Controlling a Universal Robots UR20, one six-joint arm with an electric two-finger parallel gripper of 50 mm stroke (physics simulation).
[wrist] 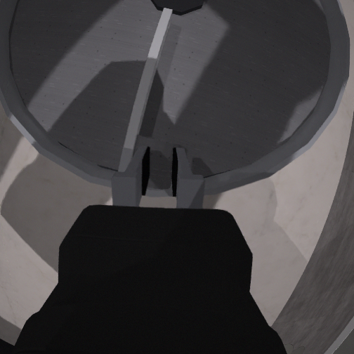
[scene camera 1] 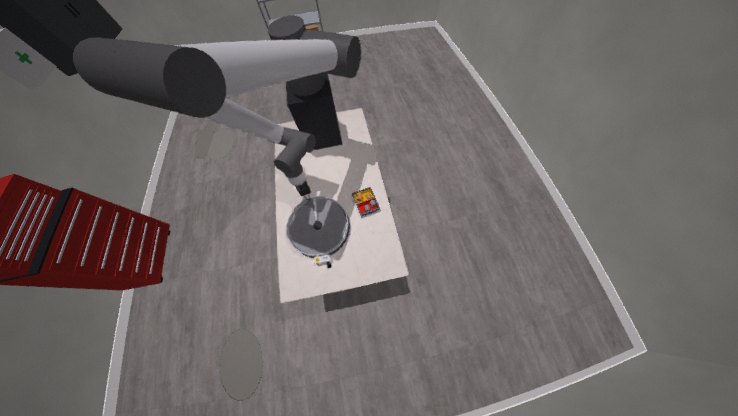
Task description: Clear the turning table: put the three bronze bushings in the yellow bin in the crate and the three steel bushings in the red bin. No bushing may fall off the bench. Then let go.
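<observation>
The grey turning table is a round rimmed disc with a dark hub. A pale bar runs from the hub to the near rim. My gripper is partly open at the near rim, just right of the bar in the wrist view. A dark grey shape, seemingly a steel bushing, shows between the open fingers; shadow blurs its outline. In the crate, bronze bushings lie in the yellow bin and grey steel bushings in the red bin.
The crate stands right of the turning table on the pale bench. A small white and yellow device sits at the table's far side from the gripper. The black robot pedestal stands at the bench's back. A red tool cabinet is at left.
</observation>
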